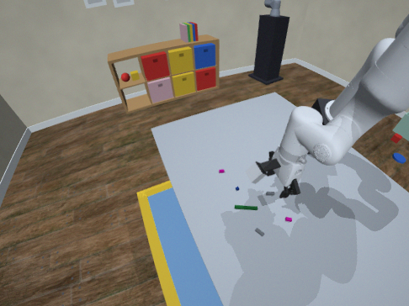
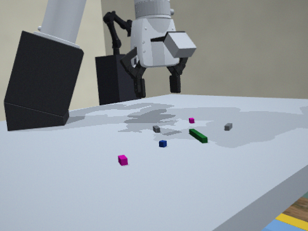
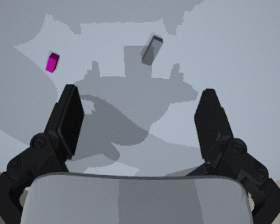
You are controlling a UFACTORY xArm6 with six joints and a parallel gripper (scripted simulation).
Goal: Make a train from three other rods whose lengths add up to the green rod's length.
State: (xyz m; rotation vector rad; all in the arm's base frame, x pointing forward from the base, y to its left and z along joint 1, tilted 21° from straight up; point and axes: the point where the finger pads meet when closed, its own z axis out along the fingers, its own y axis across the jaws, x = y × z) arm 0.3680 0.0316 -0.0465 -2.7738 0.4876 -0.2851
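The green rod lies 110 mm ahead of my hand, 20 mm to the right of it and 80 mm below it. Also, from my hand: blue rod 80 mm ahead, 100 mm to the right, 80 mm below.
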